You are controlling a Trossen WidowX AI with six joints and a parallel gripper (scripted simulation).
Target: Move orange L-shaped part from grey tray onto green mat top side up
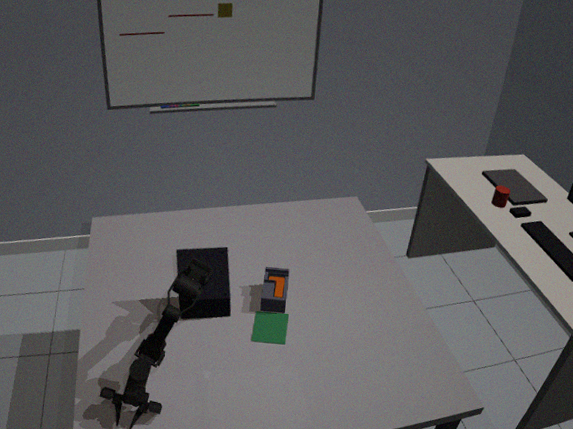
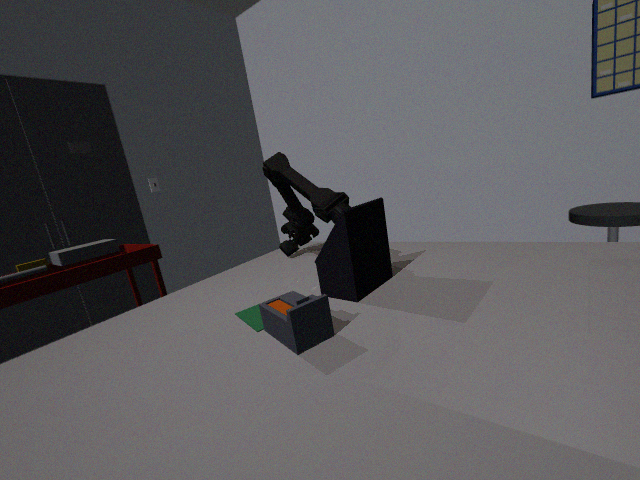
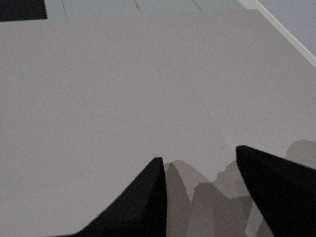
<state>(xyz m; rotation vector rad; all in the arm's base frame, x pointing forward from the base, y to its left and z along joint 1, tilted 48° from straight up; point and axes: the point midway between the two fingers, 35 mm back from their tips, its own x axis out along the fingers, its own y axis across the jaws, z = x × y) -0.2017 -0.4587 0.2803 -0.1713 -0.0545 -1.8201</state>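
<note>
My gripper tip is now 51 cm short of the orange L-shaped part, 59 cm to the right of it and 4 cm below it. Round my gripper tip: green mat 47 cm ahead, 42 cm to the left, 3 cm below.
</note>
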